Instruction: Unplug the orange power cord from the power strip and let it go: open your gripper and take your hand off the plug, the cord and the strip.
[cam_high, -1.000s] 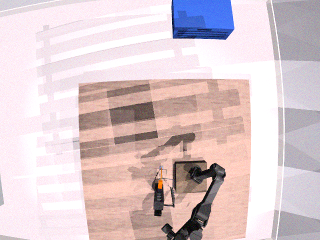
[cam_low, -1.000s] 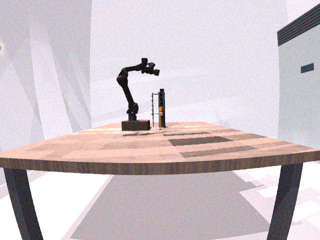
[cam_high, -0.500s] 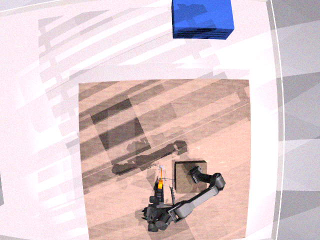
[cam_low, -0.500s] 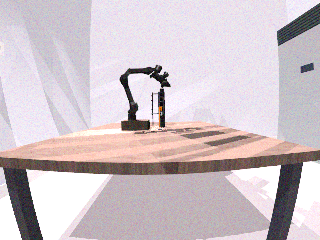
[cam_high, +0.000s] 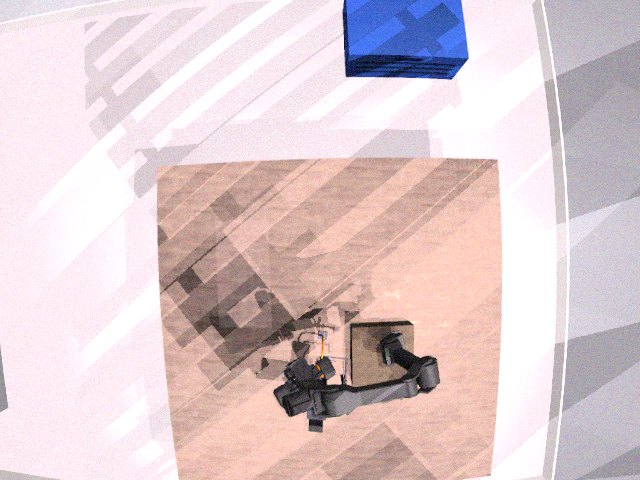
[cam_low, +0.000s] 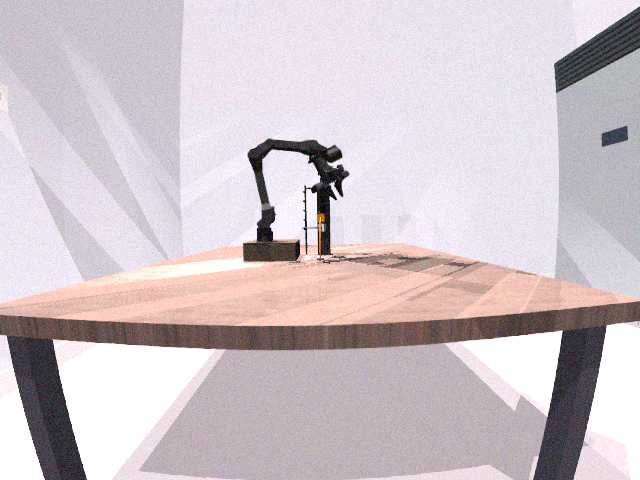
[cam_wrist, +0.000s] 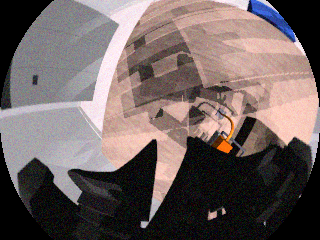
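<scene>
The orange plug lies 8 cm behind my gripper tip, 4 cm to the left of it and 7 cm below it.
</scene>
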